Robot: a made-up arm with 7 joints.
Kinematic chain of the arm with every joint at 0, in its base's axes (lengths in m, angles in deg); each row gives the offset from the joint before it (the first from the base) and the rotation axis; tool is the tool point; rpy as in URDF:
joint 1: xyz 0 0 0.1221 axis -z
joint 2: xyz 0 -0.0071 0.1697 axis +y
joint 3: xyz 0 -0.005 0.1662 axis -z
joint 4: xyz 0 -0.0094 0.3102 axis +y
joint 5: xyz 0 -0.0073 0.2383 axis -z
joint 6: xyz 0 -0.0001 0.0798 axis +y
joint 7: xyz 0 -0.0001 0.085 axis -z
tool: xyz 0 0 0 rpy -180 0 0
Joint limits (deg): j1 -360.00..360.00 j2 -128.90..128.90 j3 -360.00..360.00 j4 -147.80..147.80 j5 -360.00..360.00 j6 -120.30..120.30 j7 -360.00..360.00
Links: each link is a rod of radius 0.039 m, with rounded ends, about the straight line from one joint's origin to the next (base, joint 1, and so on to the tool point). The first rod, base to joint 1, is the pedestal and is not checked.
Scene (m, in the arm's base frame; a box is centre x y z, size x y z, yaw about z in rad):
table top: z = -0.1
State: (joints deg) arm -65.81 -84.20 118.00 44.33 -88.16 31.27 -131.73
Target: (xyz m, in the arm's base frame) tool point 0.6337 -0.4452 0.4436
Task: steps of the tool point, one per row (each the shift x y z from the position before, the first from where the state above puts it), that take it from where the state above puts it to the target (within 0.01 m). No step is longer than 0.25 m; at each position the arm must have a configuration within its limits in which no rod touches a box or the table.
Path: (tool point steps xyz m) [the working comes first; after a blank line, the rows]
Joints at the target: -121.30 -72.47 107.86 50.80 -87.52 29.99 -131.73
Straight joint move there: clear.

1: 0.2075 0.0133 0.0452
2: 0.1959 0.0685 0.0452
3: 0.1691 0.1184 0.0449
4: 0.1296 0.1587 0.0442

